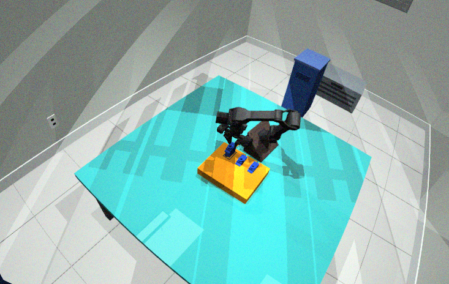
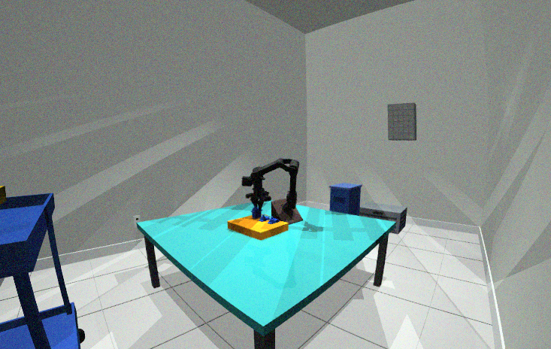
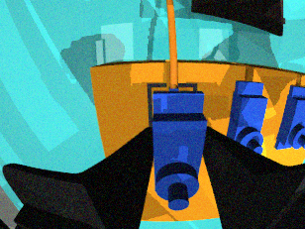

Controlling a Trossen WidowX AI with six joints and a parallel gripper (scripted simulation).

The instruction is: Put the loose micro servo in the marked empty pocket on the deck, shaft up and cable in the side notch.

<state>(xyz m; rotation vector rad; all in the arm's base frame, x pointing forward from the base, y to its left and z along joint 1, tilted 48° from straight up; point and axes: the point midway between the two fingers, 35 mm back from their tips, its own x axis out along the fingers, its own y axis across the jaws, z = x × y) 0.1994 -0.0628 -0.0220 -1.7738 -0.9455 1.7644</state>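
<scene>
The orange deck lies 11 cm ahead of my gripper tip, 9 cm to the left of it and 8 cm below it.
</scene>
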